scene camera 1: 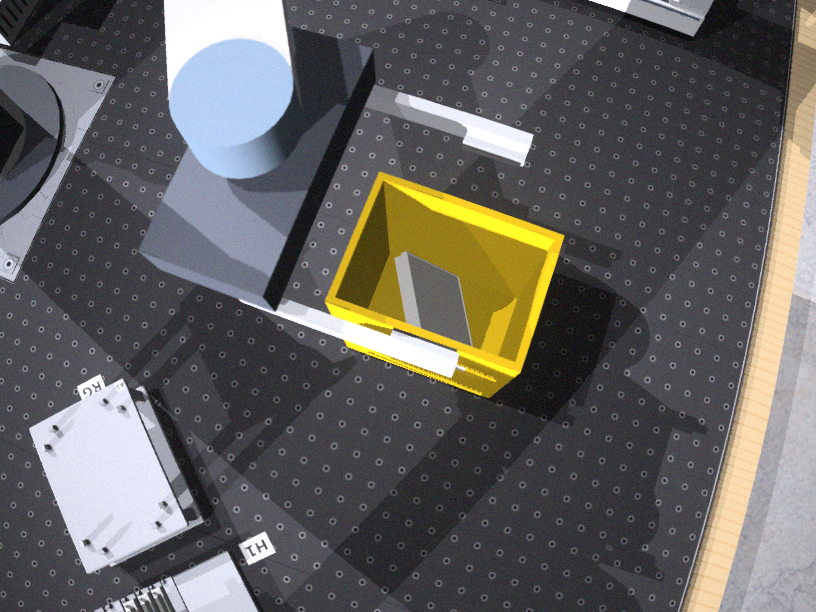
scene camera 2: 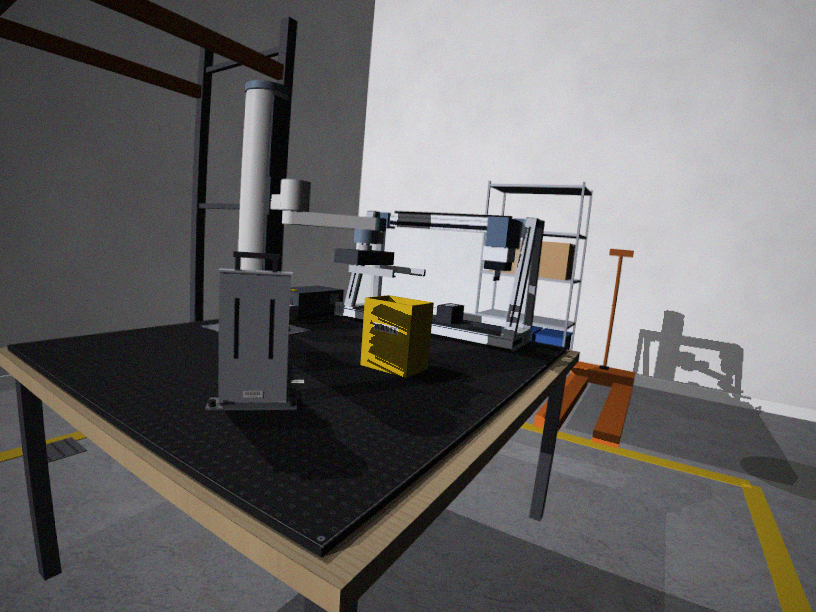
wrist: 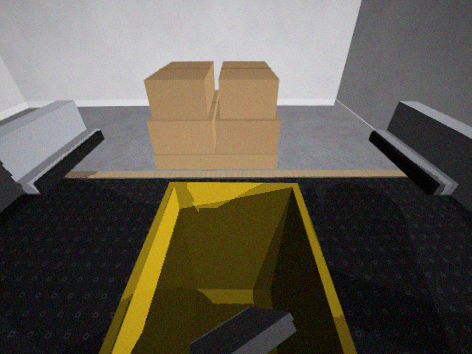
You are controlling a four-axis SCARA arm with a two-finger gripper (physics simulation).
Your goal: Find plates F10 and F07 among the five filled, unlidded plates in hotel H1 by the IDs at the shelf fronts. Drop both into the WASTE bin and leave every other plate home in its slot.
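Frame: origin at the arm's base, x ahead, y left, z up, level; centimetres.
Seen in the pictures: gripper, fingertip midpoint: (scene camera 1: 494,251) (scene camera 2: 410,273) (wrist: 236,119).
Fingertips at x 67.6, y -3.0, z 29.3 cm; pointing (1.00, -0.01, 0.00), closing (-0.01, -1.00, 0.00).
Pixels of each thing's top centre, then the offset from my fingertips to it. "*": a spot on its surface instead.
- yellow WASTE bin, middle of its top: (wrist: 230,262) (scene camera 1: 447,267) (scene camera 2: 399,300) dy +0.4, dx -3.0, dz -8.0 cm
- hotel H1, surface spot: (scene camera 1: 214,586) * dy -34.2, dx -15.6, dz -27.2 cm
- RG label, surface spot: (scene camera 1: 91,387) * dy -19.6, dx -37.2, dz -28.0 cm
- H1 label, surface spot: (scene camera 1: 257,548) * dy -28.8, dx -12.8, dz -28.0 cm
- wooden table edge, surface spot: (scene camera 1: 744,408) * dy +2.5, dx +34.1, dz -29.3 cm
The yellow WASTE bin (scene camera 1: 339,270) (scene camera 2: 418,339) (wrist: 327,300) stands upright on the black perforated table. One grey plate (scene camera 1: 440,299) (wrist: 245,332) lies tilted inside it, with a plain face showing; its ID cannot be read. My gripper (scene camera 1: 462,251) (scene camera 2: 411,270) (wrist: 236,119) is open and empty, its two fingers spread wide above the bin, one over each long side. Part of hotel H1 (scene camera 1: 214,586) shows at the bottom left of scene camera 1, and its grey back (scene camera 2: 253,378) shows in scene camera 2. The plates' shelf-front IDs do not show.
A white stand with short pegs (scene camera 1: 105,477) is beside the RG label (scene camera 1: 91,387), near the H1 label (scene camera 1: 257,548). A gantry machine (scene camera 2: 535,263) stands behind the bin. The wooden table edge (scene camera 1: 744,408) (wrist: 235,174) runs beyond the bin; cardboard boxes (wrist: 185,137) stand farther off.
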